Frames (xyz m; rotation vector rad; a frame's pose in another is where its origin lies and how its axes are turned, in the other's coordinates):
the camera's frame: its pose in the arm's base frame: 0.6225 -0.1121 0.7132 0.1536 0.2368 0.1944
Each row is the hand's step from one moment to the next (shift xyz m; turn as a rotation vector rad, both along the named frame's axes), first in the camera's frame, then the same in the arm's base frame.
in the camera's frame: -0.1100 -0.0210 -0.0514 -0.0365 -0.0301 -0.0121
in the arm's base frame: -0.1140 -0.0367 -0.0291 -0.0326 -0.0353 -0.0089
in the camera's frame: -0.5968 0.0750 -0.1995 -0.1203 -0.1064 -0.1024
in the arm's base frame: -0.6313 -0.0263 -0.0489 -0.1216 -0.1152 -0.0907
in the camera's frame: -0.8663 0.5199 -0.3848 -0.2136 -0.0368 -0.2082
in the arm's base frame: -1.0108 0.3726 -0.0911 -0.2487 -0.0536 -0.1599
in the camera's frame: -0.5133 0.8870 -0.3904 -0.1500 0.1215 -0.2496
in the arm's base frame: -0.7390 0.8029 -0.1096 -0.2256 0.1184 -0.1861
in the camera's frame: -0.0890 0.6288 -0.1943 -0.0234 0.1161 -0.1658
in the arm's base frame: -0.2414 0.6160 -0.0583 -0.0833 0.1289 -0.1340
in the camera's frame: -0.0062 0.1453 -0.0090 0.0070 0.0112 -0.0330
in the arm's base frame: -0.0332 0.1407 0.0179 -0.0034 0.0165 -0.0313
